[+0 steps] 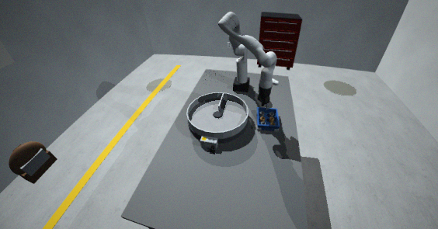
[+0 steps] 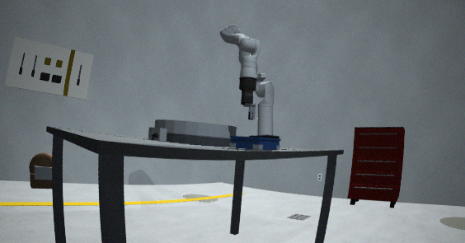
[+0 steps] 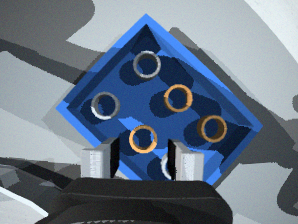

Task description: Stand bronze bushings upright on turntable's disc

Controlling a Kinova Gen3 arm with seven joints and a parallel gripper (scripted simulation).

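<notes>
Now: the blue crate 1 cm behind my hand, 3 cm to the left of it and 12 cm below it. From my hand the other things lie so: turntable: 8 cm ahead, 31 cm to the right, 10 cm below.
</notes>
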